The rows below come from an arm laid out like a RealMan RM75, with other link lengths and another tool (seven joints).
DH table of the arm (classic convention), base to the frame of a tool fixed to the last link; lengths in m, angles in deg. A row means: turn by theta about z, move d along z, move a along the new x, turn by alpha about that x. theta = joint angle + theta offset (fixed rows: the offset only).
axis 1: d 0.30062; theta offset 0; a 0; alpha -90
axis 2: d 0; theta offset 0; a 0; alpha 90
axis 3: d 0.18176; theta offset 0; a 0; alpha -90
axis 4: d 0; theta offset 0; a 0; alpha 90
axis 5: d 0.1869; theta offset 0; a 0; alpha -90
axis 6: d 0; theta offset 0; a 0; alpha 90
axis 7: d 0.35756; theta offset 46; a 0.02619; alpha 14
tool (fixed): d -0.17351; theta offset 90; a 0; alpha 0
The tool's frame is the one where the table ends.
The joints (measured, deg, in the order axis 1, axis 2, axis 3, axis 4, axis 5, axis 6, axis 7), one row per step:
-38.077 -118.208 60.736 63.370 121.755 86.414 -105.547
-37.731 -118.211 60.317 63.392 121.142 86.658 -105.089
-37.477 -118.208 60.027 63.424 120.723 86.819 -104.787
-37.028 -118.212 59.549 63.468 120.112 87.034 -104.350
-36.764 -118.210 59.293 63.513 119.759 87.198 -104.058
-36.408 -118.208 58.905 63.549 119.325 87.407 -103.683
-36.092 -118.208 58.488 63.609 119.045 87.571 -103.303
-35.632 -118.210 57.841 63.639 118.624 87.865 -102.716
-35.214 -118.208 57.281 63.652 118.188 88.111 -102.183
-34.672 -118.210 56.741 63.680 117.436 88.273 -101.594
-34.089 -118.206 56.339 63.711 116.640 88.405 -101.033
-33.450 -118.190 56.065 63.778 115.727 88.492 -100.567
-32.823 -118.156 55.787 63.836 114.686 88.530 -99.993
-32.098 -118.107 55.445 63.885 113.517 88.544 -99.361
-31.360 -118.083 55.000 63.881 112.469 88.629 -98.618
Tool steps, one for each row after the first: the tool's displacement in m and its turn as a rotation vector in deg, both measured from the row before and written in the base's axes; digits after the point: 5 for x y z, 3 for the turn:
0.00001 -0.00056 0.00128 0.119 -0.717 -0.053
-0.00006 -0.00034 0.00095 0.109 -0.487 -0.022
-0.00045 -0.00046 0.00151 0.222 -0.745 0.076
-0.00030 -0.00041 0.00089 0.103 -0.402 -0.022
-0.00057 -0.00045 0.00124 0.169 -0.530 0.034
-0.00085 -0.00014 0.00127 0.250 -0.388 0.020
-0.00134 -0.00039 0.00185 0.320 -0.597 0.042
-0.00109 -0.00036 0.00164 0.301 -0.575 0.025
-0.00069 -0.00029 0.00183 0.428 -0.849 0.020
-0.00073 -0.00052 0.00159 0.381 -0.815 0.013
-0.00050 -0.00063 0.00153 0.372 -0.863 0.052
-0.00023 -0.00037 0.00174 0.488 -0.935 -0.071
-0.00046 -0.00027 0.00212 0.617 -1.049 -0.015
-0.00106 -0.00044 0.00211 0.624 -0.973 -0.010

